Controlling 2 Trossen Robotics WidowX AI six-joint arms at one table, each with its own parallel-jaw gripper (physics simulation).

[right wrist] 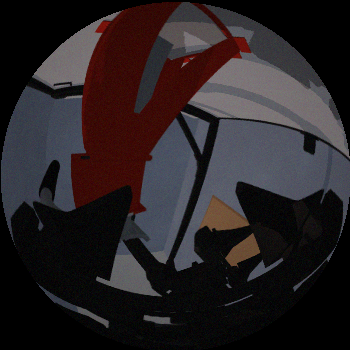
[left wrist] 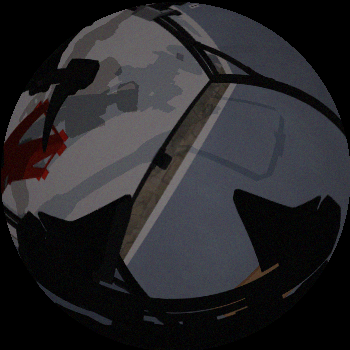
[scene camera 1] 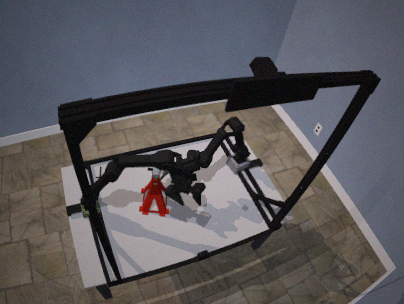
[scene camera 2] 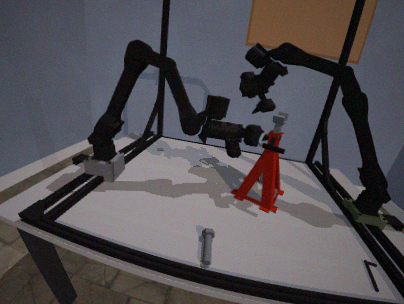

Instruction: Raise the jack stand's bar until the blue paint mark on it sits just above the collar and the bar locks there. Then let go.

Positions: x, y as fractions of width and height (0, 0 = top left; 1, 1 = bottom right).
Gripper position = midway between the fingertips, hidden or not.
The left gripper (scene camera 2: 0.61, 0.35) is open, with nothing in its grasp. Also in view: a red jack stand (scene camera 2: 0.66, 0.54). Further things: the right gripper (scene camera 2: 0.65, 0.45).
The red jack stand is seen too in the right wrist view (right wrist: 0.34, 0.40) and in scene camera 1 (scene camera 1: 0.38, 0.62). The left gripper also shows in the right wrist view (right wrist: 0.75, 0.68), in the left wrist view (left wrist: 0.52, 0.56) and in scene camera 1 (scene camera 1: 0.47, 0.68). The right gripper also shows in the right wrist view (right wrist: 0.53, 0.54) and in the left wrist view (left wrist: 0.06, 0.45).
